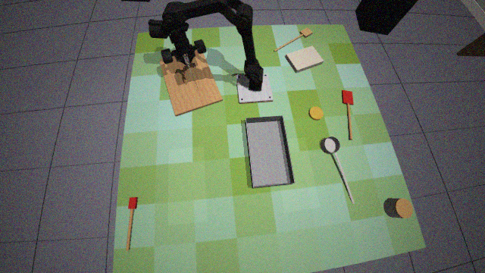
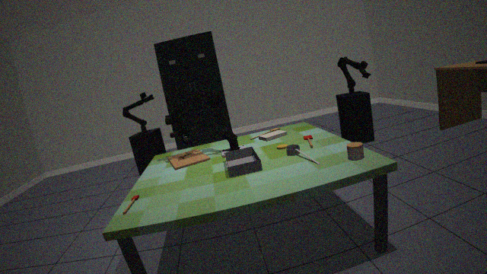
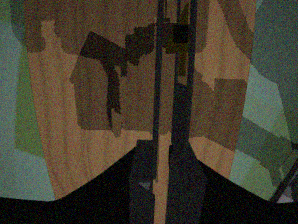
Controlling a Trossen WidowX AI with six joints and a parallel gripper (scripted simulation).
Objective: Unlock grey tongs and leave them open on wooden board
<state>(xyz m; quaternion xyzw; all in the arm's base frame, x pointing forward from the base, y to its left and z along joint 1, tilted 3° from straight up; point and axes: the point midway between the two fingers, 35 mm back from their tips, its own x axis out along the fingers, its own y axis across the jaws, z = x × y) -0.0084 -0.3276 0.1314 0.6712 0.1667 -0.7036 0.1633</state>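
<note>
The wooden board is 10 mm ahead of my gripper tip, 20 mm to the right of it and 100 mm below it. Also, from my gripper tip: roasting tin 360 mm ahead, 410 mm to the left, 80 mm below; then pale board 200 mm behind, 590 mm to the left, 90 mm below; then yellow disc 130 mm ahead, 640 mm to the left, 100 mm below.
</note>
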